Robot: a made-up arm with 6 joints.
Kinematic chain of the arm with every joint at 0, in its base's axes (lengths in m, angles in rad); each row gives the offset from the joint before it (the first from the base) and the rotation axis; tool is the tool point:
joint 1: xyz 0 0 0.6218 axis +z
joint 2: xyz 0.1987 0 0 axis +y
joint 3: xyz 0 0 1.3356 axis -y
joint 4: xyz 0 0 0.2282 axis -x
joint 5: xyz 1.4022 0 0 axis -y
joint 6: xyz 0.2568 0 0 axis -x
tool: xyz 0 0 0
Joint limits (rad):
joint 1: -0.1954..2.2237
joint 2: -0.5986..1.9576
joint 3: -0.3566..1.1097
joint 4: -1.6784..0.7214
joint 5: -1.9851..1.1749
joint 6: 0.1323..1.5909
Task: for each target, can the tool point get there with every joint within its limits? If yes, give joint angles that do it. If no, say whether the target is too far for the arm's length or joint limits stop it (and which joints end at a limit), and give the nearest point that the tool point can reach.
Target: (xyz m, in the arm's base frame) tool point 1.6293 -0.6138 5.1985
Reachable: no: too far | nearest point 1.1088 -0.2548 3.4500 | short by 1.859 m
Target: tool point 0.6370 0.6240 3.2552
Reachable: yes | joints 0.7231 -0.2161 0.6278 -0.5474 -0.3541 0.7543
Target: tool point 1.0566 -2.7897 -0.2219
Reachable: no: joint limits stop it (at a limit: joint 1, joint 3, joint 5) | nearest point 1.6500 -0.5676 -0.3141 | short by 2.302 m
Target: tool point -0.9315 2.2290 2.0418
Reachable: yes | joints 1.8953 0.4995 0.5517 -1.2204 -0.7951 0.8944
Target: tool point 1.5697 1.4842 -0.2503
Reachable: yes | joints 0.6406 1.2580 0.0395 -1.4274 -1.4327 0.6103
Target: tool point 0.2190 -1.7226 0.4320
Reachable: no: joint limits stop it (at a limit: joint 1, joint 3, joint 4) | nearest point 1.5018 -0.4595 -0.1165 | short by 1.882 m
